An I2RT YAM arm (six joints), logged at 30 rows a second.
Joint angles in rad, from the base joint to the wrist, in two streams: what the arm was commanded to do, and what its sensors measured. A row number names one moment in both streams.
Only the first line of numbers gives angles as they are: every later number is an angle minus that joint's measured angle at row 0.
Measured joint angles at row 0:
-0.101, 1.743, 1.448, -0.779, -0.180, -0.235
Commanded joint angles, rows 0 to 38:
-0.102, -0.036, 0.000, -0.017, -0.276, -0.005
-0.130, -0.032, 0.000, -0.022, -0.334, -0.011
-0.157, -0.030, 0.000, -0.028, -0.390, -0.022
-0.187, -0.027, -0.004, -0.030, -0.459, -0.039
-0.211, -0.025, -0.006, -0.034, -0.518, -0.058
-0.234, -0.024, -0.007, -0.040, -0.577, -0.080
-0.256, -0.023, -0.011, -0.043, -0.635, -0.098
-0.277, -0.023, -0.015, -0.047, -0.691, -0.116
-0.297, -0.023, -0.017, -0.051, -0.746, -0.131
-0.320, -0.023, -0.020, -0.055, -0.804, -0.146
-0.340, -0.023, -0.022, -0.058, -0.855, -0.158
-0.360, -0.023, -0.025, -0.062, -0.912, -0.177
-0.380, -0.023, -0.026, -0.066, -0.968, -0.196
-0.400, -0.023, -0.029, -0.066, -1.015, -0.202
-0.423, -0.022, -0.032, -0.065, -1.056, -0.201
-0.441, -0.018, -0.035, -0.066, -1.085, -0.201
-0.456, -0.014, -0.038, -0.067, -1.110, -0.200
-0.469, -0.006, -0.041, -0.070, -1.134, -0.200
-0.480, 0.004, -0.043, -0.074, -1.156, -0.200
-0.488, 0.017, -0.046, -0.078, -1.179, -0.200
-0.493, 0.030, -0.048, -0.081, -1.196, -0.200
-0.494, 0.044, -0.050, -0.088, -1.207, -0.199
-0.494, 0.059, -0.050, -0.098, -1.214, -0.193
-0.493, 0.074, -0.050, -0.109, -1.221, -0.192
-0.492, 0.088, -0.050, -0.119, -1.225, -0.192
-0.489, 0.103, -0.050, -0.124, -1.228, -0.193
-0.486, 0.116, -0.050, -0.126, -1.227, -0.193
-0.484, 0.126, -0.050, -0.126, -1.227, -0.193
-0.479, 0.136, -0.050, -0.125, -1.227, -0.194
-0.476, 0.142, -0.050, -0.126, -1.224, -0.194
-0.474, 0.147, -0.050, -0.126, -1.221, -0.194
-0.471, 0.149, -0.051, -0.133, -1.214, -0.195
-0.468, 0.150, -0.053, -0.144, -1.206, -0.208
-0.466, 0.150, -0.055, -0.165, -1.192, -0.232
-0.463, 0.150, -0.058, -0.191, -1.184, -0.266
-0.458, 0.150, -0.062, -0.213, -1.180, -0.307
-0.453, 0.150, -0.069, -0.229, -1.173, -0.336
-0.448, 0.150, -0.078, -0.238, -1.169, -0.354
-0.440, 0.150, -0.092, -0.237, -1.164, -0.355
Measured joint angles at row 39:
-0.461, 0.152, -0.060, -0.224, -1.165, -0.262
